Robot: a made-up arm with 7 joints.
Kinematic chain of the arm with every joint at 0, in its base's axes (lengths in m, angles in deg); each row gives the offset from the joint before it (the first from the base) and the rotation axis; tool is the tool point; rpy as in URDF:
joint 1: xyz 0 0 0 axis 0.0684 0.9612 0.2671
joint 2: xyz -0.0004 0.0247 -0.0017 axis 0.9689 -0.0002 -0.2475
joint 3: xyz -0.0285 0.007 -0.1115 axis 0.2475 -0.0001 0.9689
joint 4: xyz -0.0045 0 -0.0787 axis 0.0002 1 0
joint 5: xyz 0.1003 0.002 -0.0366 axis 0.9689 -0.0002 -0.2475
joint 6: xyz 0.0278 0 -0.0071 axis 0.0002 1 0
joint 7: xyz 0.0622 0 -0.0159 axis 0.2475 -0.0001 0.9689
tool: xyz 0 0 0 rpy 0 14.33 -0.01
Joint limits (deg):
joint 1: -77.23..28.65
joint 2: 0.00..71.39
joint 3: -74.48..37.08
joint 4: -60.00..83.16
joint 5: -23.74..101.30
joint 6: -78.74..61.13
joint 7: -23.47..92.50
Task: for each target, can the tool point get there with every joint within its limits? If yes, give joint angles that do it. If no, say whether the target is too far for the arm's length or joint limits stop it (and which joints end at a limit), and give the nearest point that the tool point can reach.
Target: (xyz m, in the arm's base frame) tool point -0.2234 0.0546 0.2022
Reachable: no: joint limits stop it (at a limit: joint 1, joint 2, joint 3, joint 4) | nearest point -0.0163 0.0916 0.1182 | short by 0.227 m
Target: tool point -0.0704 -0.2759 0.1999
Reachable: no: joint limits stop it (at a limit: joint 1, joint 2) | nearest point 0.0658 -0.1350 0.0391 | short by 0.253 m
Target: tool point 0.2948 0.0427 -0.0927
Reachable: yes | joints -58.57 52.76 -43.29 6.21 89.06 -20.87 21.96
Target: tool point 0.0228 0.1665 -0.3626
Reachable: yes | joints -5.90 27.59 -33.07 65.46 21.29 4.43 -5.72
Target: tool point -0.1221 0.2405 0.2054
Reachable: no: joint limits stop it (at a limit: joint 1, joint 2, joint 3, joint 6) | nearest point 0.0158 0.1757 0.1620 | short by 0.158 m
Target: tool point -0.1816 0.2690 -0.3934
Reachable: no: too far | nearest point -0.1443 0.2184 -0.3121 | short by 0.103 m
